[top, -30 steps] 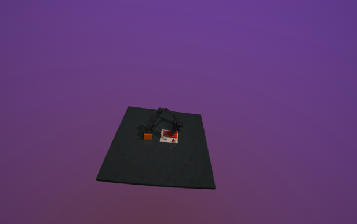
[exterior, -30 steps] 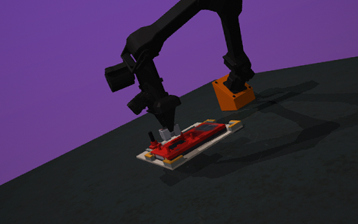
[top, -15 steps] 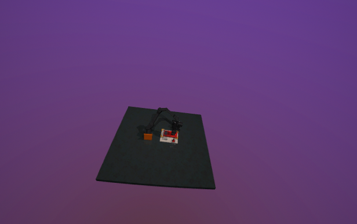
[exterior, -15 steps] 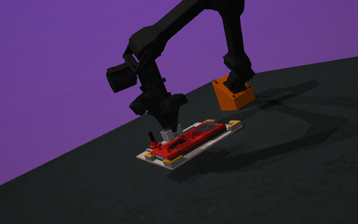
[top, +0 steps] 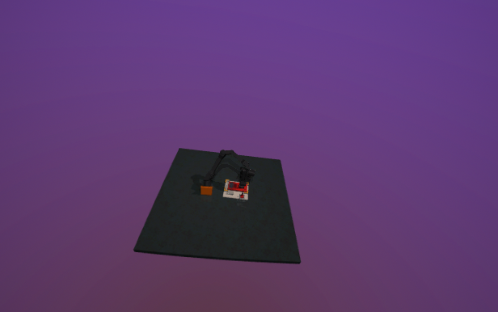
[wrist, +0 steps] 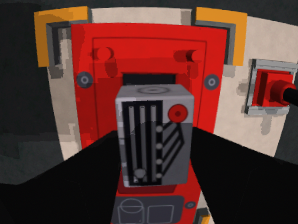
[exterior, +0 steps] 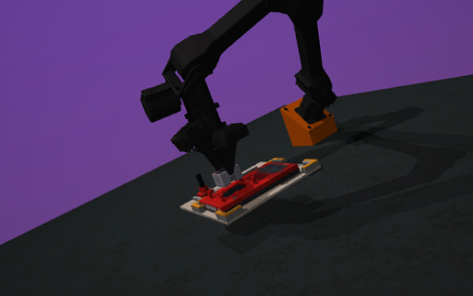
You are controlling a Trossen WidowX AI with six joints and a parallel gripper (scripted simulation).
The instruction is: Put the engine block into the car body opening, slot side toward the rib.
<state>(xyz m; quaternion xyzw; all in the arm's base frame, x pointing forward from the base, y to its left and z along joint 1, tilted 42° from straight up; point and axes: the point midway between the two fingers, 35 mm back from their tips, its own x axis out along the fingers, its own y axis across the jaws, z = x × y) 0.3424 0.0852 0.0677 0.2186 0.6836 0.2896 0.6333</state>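
The engine block lies 10 mm below my gripper tip. The rest, counted from my gripper tip: dark upright peg (110 mm to the right, 30 mm below, 20 mm ahead); cream base plate (50 mm below, 40 mm behind, 20 mm to the right).
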